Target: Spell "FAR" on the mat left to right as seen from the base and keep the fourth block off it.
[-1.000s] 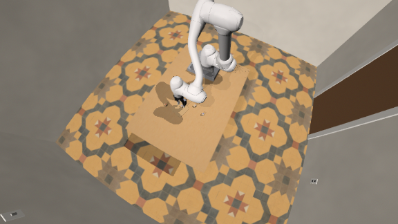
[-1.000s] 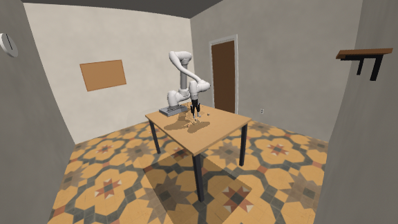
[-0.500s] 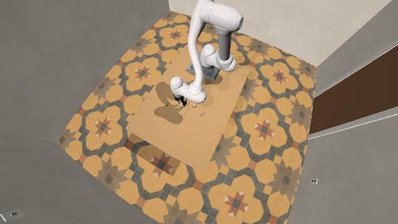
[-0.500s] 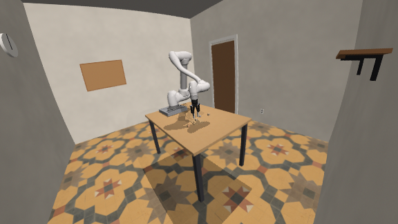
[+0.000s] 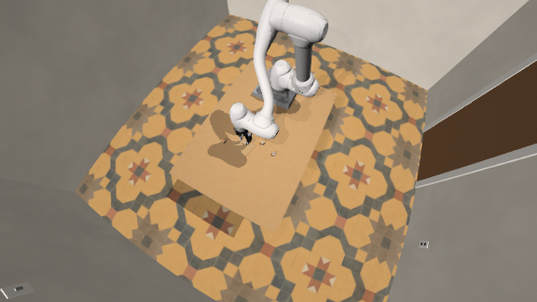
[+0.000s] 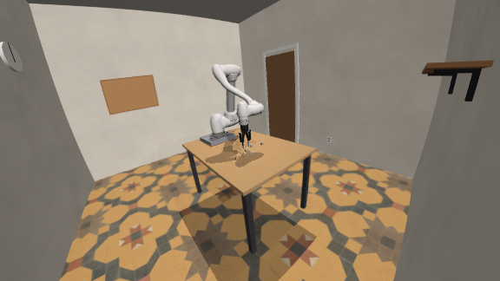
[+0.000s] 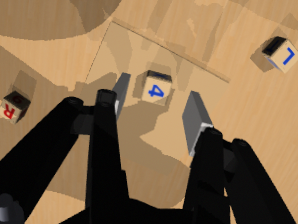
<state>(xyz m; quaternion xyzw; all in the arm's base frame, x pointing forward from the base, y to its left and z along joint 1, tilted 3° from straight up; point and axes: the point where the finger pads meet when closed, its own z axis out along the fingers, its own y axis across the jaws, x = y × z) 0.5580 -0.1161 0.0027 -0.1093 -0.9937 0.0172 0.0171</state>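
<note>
Now: hand 30 mm short of the tan mat, 20 mm to the left of it and 70 mm above it. The rest, counted from my hand: R block: 30 mm ahead, 170 mm to the right, 60 mm below.
</note>
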